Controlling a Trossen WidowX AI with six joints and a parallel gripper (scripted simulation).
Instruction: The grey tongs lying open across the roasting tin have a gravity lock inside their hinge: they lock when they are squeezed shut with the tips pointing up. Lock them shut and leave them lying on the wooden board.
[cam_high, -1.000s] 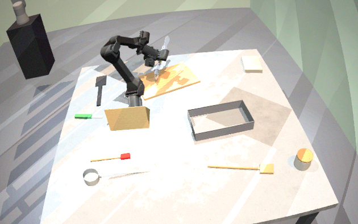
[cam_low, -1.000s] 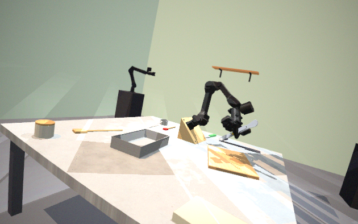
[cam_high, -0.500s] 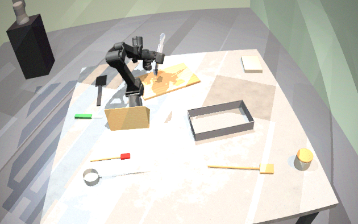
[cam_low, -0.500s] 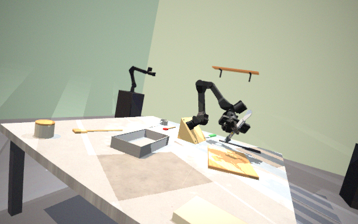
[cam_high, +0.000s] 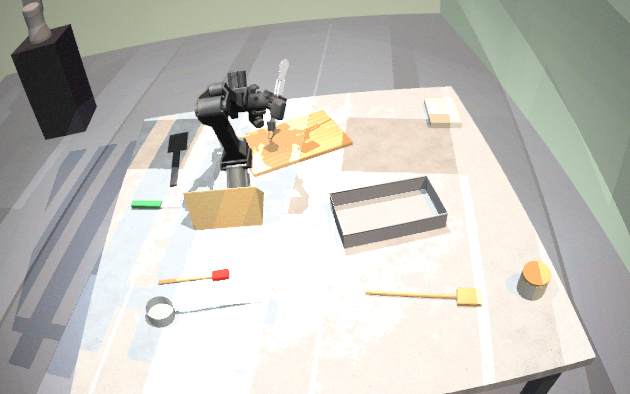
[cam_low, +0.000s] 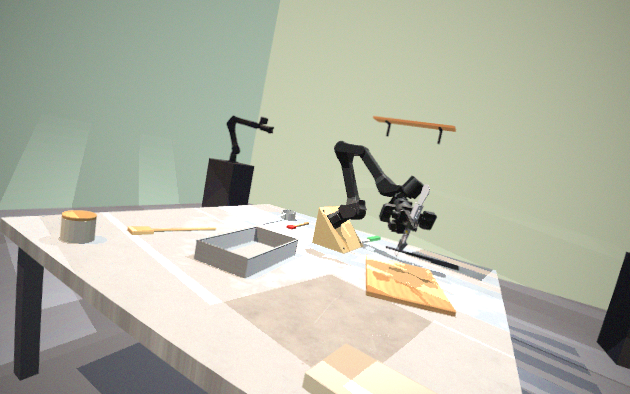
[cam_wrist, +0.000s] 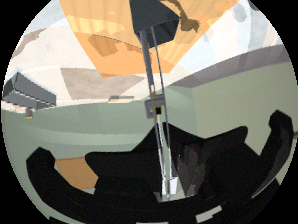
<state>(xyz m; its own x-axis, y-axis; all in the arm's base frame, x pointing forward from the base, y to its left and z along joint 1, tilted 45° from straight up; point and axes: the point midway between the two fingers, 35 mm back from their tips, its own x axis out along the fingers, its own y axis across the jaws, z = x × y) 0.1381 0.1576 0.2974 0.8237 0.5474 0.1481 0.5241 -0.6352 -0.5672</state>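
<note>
My gripper tip is 17 cm above the wooden board. The rest, counted from my gripper tip: black spatula (42 cm behind, 3 cm to the left, 17 cm below); green-handled tool (45 cm behind, 25 cm to the right, 17 cm below); grey roasting tin (24 cm ahead, 43 cm to the right, 15 cm below).
</note>
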